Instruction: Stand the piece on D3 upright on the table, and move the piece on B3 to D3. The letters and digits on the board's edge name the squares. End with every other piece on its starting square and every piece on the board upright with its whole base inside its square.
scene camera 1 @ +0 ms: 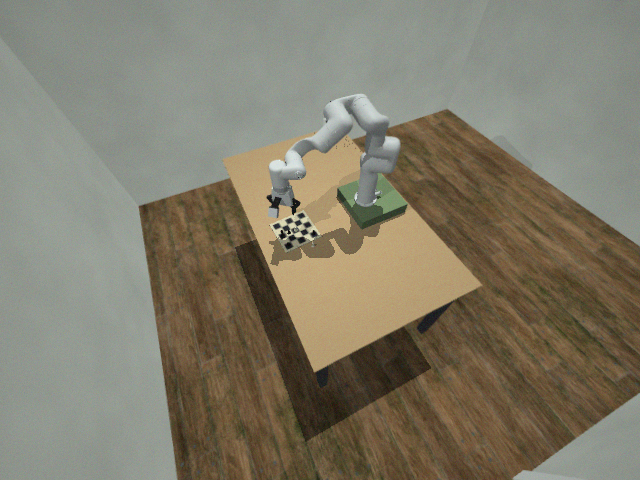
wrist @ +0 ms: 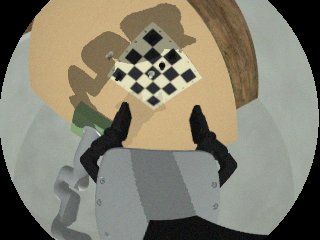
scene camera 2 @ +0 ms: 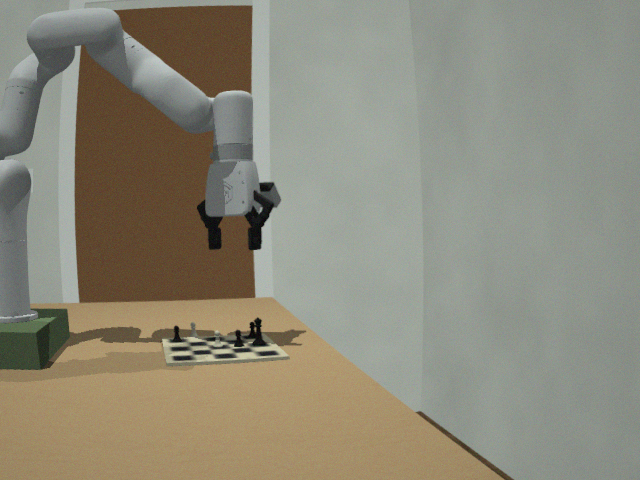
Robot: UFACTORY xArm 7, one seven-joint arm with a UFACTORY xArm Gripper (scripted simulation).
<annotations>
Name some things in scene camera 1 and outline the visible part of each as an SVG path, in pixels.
A small chessboard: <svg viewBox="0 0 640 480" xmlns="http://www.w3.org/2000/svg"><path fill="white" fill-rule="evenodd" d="M304 210L269 224L285 253L322 237Z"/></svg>
</annotations>
